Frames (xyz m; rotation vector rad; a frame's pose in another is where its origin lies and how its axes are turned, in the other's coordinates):
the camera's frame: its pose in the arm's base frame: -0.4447 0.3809 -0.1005 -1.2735 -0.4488 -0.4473
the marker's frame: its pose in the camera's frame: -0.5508 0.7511 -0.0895 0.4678 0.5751 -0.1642
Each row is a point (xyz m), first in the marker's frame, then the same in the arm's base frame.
Working: the marker's frame: its pose in the arm's base frame: -0.4815 0.5075 -1.0269 -0.6166 -0.1509 -0.7681

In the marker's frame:
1: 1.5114 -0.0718 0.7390
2: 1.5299 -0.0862 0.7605
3: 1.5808 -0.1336 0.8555
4: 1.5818 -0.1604 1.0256
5: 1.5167 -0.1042 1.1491
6: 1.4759 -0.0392 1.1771
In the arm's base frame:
1: 0.6214 -0.0224 0.1300
2: 0.6267 -0.0292 0.1606
3: 0.6392 -0.0318 0.2777
4: 0.6368 0.0502 0.4291
5: 0.6401 0.1914 0.4810
6: 0.6582 0.2681 0.4595

